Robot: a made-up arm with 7 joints.
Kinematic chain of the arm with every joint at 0, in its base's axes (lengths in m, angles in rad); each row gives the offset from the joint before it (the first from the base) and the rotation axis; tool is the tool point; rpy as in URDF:
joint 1: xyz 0 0 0.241 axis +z
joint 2: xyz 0 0 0 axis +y
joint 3: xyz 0 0 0.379 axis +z
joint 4: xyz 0.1 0 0 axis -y
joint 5: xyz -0.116 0 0.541 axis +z
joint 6: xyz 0 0 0 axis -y
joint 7: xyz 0.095 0 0 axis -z
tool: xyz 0 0 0 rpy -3.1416 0 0
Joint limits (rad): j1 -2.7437..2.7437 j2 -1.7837..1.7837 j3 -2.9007..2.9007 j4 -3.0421..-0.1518 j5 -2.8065..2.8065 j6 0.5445..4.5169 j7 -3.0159..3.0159
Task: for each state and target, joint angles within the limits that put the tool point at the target. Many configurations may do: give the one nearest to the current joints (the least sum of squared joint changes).
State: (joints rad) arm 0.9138 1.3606 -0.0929 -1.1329 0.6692 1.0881 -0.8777
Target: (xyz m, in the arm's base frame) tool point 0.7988 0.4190 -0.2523
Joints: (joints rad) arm 0.5739 1.6653 -0.2190 -0.6752 0.6885 1.4312 -0.8777
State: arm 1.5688 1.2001 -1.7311 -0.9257 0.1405 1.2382 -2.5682
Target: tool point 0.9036 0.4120 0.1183
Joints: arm 1.0071 1.6510 -1.4747 -0.9194 0.1524 1.3401 -2.5682
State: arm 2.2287 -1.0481 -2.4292 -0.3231 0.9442 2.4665 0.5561
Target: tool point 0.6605 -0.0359 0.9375
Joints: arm 2.7437 -0.4721 -2.1262 -0.6729 1.1014 3.1092 0.5561
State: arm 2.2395 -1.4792 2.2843 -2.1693 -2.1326 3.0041 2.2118
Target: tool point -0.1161 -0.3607 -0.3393
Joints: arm 2.2455 -1.6178 2.5098 -1.9530 -2.0727 2.9369 2.2118
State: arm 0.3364 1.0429 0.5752 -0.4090 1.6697 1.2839 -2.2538
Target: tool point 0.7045 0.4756 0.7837
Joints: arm 0.4856 0.9718 0.5866 -0.1518 1.6349 0.8735 -2.2538
